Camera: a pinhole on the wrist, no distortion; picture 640 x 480 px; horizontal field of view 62.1 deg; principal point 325.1 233.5 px. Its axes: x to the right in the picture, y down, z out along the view. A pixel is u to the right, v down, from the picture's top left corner.
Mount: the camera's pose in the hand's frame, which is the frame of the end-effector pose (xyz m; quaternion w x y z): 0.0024 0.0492 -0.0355 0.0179 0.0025 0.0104 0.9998
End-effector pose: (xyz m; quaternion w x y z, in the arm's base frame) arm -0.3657 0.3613 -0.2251 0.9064 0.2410 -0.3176 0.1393
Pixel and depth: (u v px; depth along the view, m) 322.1 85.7 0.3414
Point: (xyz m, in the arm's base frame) -0.5743 0.3303 0.0409
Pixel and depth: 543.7 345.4 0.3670
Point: -0.6427 0.1584 -0.0986
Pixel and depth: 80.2 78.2 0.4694
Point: -0.4891 0.3169 0.2790
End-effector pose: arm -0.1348 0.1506 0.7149 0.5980 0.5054 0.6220 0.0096
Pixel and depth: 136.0 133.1 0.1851
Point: 0.0459 0.1496 0.6737
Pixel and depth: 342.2 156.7 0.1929
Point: 0.0331 0.0963 0.7217
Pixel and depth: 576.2 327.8 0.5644
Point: 0.1881 -0.3485 0.7395
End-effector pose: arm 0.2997 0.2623 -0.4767 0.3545 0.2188 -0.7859 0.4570
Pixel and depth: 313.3 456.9 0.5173
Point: 0.2256 -0.2393 -0.5421
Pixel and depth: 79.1 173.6 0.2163
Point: 0.1175 0.1394 -0.4990
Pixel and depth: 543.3 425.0 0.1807
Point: 0.3013 0.1309 -0.5753
